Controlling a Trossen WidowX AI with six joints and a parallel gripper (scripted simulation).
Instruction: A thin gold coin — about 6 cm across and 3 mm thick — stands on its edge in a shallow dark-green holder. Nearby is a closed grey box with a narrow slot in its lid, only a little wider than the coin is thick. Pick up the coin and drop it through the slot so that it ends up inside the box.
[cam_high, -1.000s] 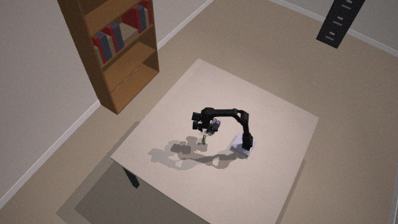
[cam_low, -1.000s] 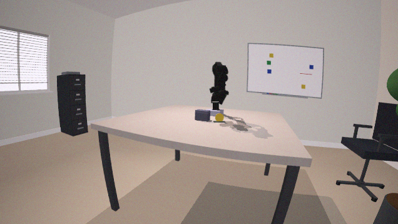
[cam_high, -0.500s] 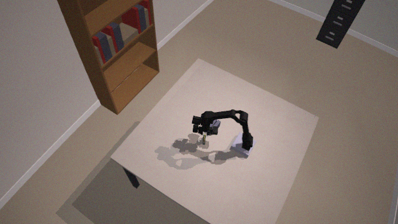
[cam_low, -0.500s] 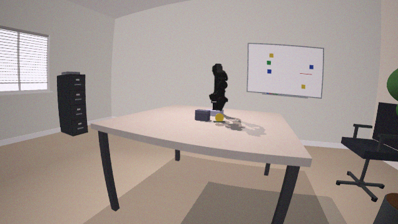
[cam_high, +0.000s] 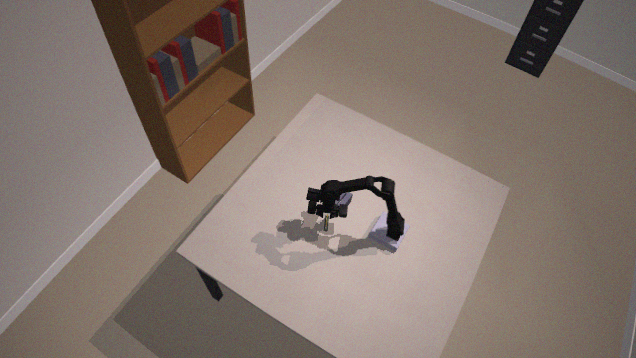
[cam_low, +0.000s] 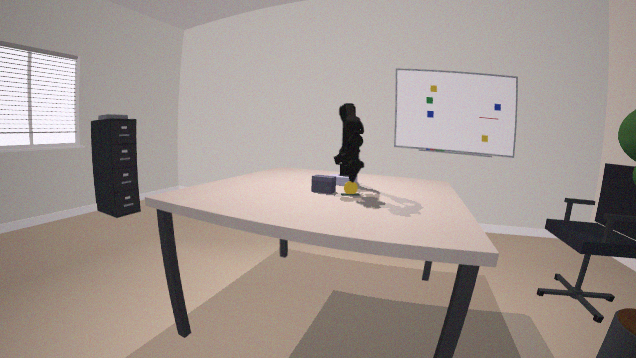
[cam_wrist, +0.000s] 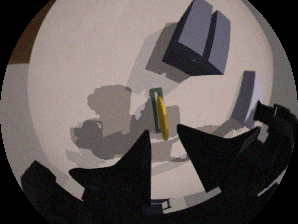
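The gold coin lies 30 mm below my gripper tip.
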